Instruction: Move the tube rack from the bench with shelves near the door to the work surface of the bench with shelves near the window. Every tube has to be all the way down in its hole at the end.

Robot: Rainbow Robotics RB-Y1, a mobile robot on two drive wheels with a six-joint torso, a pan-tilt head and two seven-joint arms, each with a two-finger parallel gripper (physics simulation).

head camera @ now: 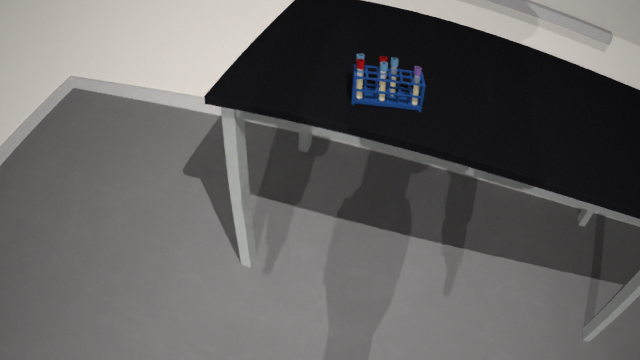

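Frame: origin at the robot's base, x back, y left, z down, level; centimetres.
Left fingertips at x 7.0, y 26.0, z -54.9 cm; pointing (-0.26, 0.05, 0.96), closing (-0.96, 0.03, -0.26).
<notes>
Offsets run from my left fingertips to a thing's middle. "*": to the spot under its first point. Level surfaces: height alone.
The blue tube rack {dx -89.1, dy -45.6, dz -25.5 cm} (388, 105) stands upright on the black top of the bench {dz -21.4 cm} (500, 110), near its front edge and toward the left end. It holds several tubes with caps: light blue caps, red caps and a purple cap {* dx -86.8, dy -51.9, dz -33.0 cm} (418, 70) at the right end. The tubes stand upright in the holes; whether each is all the way down cannot be told at this size. My left and right grippers do not show in the head camera view. The window bench does not show.
The bench's light grey front left leg {* dx -90.9, dy -7.0, dz +14.0 cm} (237, 190) stands on the grey floor {dz +54.9 cm} (125, 225). Another leg {* dx -50.8, dy -140.6, dz +31.0 cm} (612, 307) shows at the lower right. A grey rail (565, 22) runs along the wall behind the bench. Shadows fall on the floor under and before the bench.
</notes>
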